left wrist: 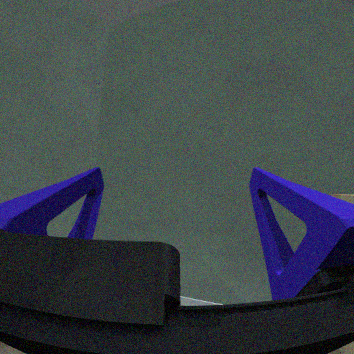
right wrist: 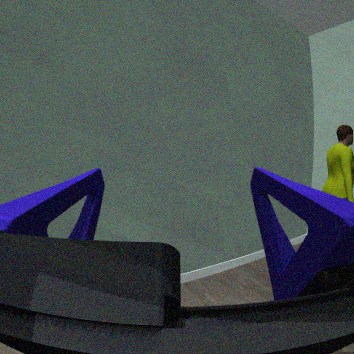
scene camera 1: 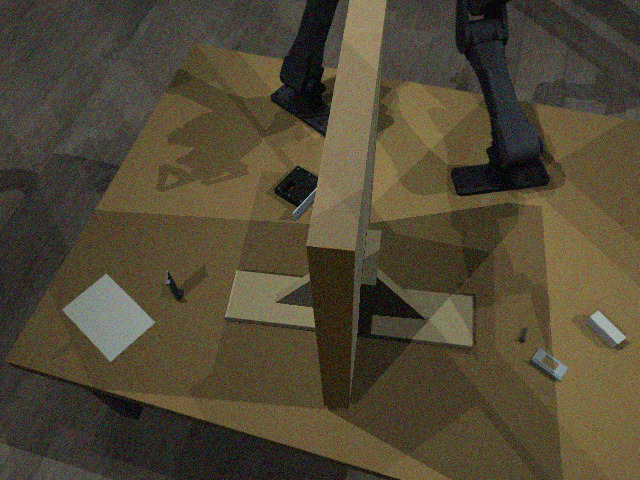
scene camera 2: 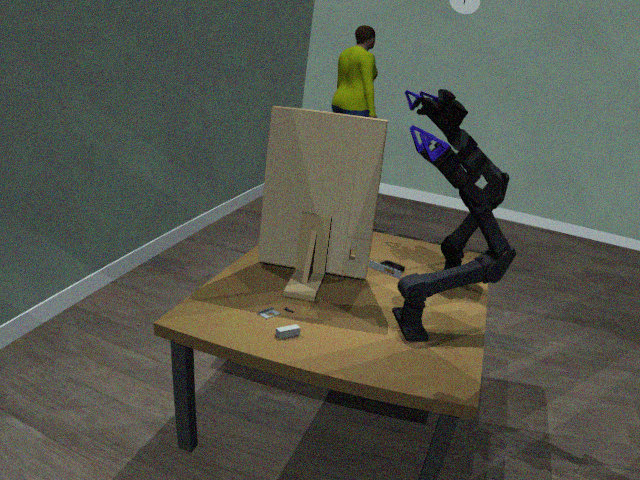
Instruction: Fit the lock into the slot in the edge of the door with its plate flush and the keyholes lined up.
Note:
My left gripper (scene camera 2: pixel 415 129) is open, holding nothing. My right gripper (right wrist: pixel 176 175) is open, with nothing in its grasp. A black lock (scene camera 1: pixel 303 193) and a white sheet (scene camera 1: pixel 105 313) rest on the table. Also in view: a wooden door (scene camera 1: pixel 341 213) and a pale stand (scene camera 1: pixel 388 312).
My left gripper also shows in the left wrist view (left wrist: pixel 176 175). The wooden door also shows in scene camera 2 (scene camera 2: pixel 319 162). The left wrist view does not show the white sheet: it is out of frame. The right wrist view does not show the white sheet: it is out of frame.

